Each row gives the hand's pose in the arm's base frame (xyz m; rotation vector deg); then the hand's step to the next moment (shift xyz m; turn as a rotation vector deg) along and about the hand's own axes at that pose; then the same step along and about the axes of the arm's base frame.
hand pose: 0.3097 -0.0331 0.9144 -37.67 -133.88 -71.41
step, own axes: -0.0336 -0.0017 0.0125 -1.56 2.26 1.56
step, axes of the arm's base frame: 0.0244 0.0026 -0.0262 2.36 2.09 -0.20
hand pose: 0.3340 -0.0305 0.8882 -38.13 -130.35 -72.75
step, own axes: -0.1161 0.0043 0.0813 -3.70 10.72 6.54
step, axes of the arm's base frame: 0.0815 0.0503 -0.1046 8.41 9.90 1.67
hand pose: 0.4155 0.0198 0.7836 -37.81 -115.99 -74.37
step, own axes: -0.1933 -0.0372 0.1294 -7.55 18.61 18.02
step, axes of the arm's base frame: 0.0724 0.0906 -0.2050 13.73 23.23 0.00
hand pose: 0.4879 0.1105 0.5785 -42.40 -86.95 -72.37
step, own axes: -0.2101 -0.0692 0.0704 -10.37 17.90 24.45
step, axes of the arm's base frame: -0.0147 0.0762 -0.2188 12.09 29.54 -2.69
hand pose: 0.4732 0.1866 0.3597 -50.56 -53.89 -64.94
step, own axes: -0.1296 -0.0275 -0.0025 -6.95 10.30 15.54
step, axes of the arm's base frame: -0.0468 0.0351 -0.1189 6.58 18.68 -1.94
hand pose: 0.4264 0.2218 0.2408 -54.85 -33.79 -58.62
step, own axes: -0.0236 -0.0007 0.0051 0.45 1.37 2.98
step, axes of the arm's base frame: -0.0106 0.0147 -0.0159 1.48 2.68 1.27
